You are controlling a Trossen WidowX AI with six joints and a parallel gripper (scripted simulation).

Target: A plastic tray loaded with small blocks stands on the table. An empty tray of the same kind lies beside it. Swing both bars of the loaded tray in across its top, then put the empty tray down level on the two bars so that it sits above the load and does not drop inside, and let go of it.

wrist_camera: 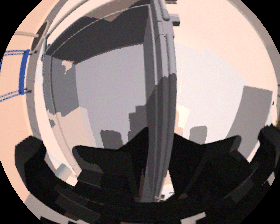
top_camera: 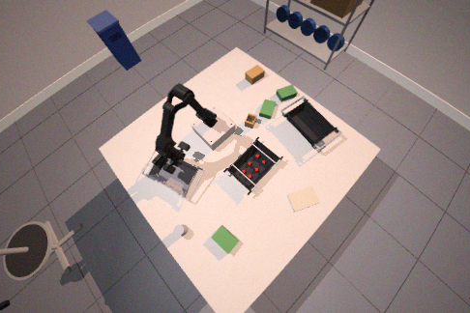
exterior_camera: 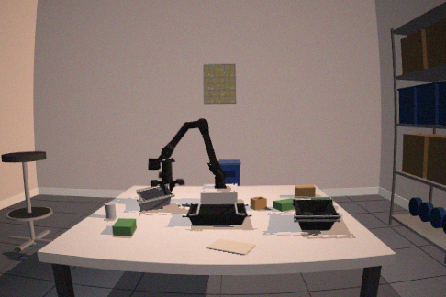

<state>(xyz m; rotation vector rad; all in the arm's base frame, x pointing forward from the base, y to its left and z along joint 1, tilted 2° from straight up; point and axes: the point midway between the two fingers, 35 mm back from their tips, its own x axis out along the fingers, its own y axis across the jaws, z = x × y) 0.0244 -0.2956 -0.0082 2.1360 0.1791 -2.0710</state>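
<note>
My gripper tip is now 2 cm short of the grey wire-handled tray, 8 cm to the left of it and 2 cm below it. The rest, counted from my gripper tip: beige pad (68 cm ahead, 28 cm to the left, 3 cm below).
</note>
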